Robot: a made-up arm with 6 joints.
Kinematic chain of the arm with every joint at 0, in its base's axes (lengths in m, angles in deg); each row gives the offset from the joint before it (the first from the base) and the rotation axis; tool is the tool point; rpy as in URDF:
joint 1: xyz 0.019 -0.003 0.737 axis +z
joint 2: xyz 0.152 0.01 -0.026 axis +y
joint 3: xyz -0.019 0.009 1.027 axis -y
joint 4: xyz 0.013 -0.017 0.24 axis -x
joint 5: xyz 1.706 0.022 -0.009 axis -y
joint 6: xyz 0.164 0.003 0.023 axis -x
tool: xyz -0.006 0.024 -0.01 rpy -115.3 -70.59 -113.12
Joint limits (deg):
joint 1: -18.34..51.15
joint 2: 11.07..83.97
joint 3: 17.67..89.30
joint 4: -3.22..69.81
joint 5: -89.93..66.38
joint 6: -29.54..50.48
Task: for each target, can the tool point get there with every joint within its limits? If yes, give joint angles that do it. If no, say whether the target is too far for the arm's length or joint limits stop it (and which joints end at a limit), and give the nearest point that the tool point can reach.
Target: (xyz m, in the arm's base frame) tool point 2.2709 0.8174 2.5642
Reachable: yes | joints 18.92 48.19 79.82 6.01 -13.02 6.43
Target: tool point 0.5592 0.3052 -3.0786
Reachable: no: too far | nearest point 1.7455 0.9820 -0.7871 | short by 2.668 m
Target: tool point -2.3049 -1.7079 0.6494
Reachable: no: joint limits stop it (at a limit: joint 1, joint 2, joint 3, joint 4, joint 5, joint 6) | nearest point 0.4790 -0.3067 3.4347 | short by 4.180 m
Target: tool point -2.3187 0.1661 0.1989
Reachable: no: joint limits stop it (at a limit: joint 1, joint 2, joint 3, joint 4, joint 5) | nearest point 1.1904 1.5351 -0.7085 | short by 3.874 m
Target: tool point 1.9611 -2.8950 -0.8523
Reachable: no: too far | nearest point 2.2358 -0.8828 -0.4544 | short by 2.070 m
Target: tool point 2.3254 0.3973 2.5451
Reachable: yes | joints 11.33 40.34 69.85 60.85 -43.08 -22.54
